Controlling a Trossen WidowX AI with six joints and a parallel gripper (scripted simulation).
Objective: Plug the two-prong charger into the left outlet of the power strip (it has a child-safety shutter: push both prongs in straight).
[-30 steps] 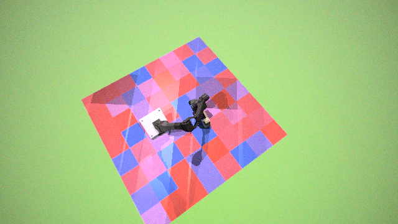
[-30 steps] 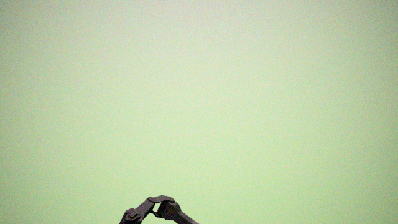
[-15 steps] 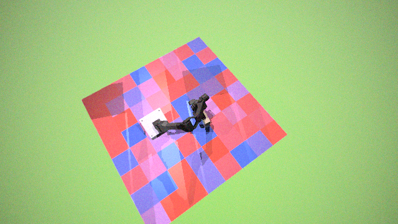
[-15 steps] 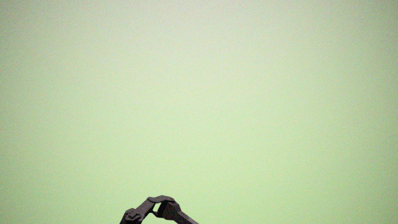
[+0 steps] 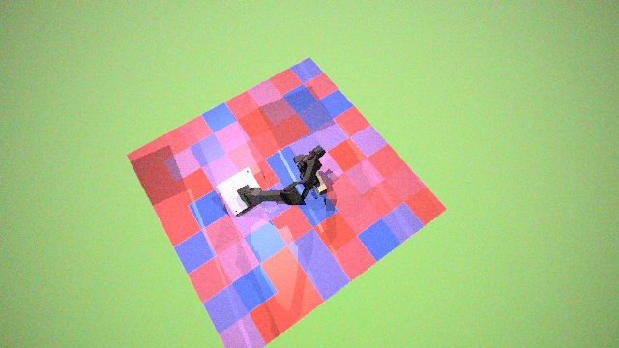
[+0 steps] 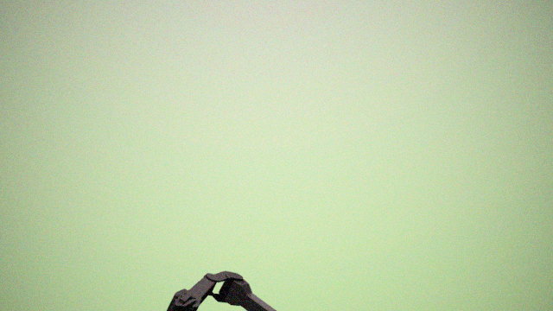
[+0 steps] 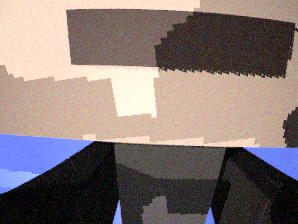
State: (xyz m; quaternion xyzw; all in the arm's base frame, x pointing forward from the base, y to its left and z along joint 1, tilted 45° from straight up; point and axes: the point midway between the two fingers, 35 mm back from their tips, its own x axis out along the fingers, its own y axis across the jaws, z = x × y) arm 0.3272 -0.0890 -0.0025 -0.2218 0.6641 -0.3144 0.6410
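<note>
The grey charger lies 2 cm ahead of my gripper tip and 1 cm above it.
</note>
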